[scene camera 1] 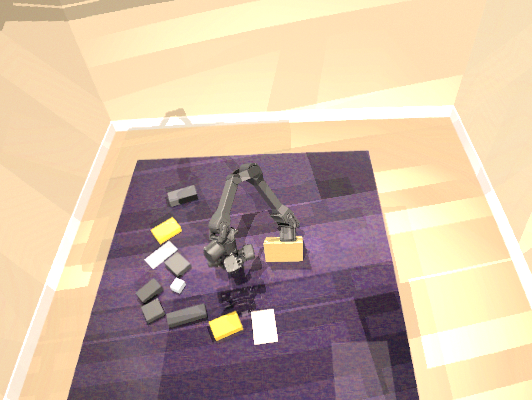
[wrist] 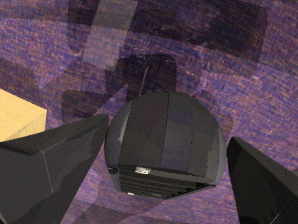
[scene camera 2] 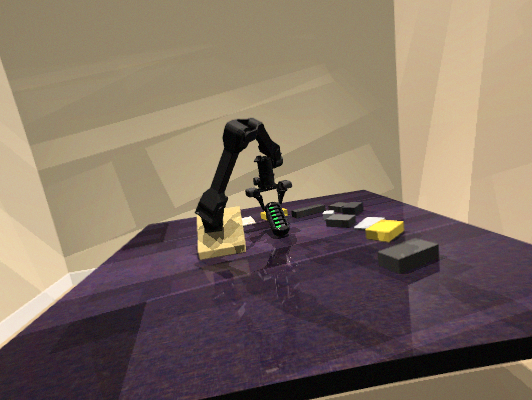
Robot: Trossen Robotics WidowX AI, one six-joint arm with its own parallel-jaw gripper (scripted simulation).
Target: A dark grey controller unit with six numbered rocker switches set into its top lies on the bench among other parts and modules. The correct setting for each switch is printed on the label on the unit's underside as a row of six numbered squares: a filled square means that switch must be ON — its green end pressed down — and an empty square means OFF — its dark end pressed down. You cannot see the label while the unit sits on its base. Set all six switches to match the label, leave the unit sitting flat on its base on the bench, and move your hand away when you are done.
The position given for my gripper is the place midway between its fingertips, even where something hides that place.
I see my gripper [scene camera 2: 272, 208] and a white block [scene camera 1: 264, 326].
My gripper is seen too in the wrist view [wrist: 169, 133]. The wrist view misses the white block: it is out of frame.
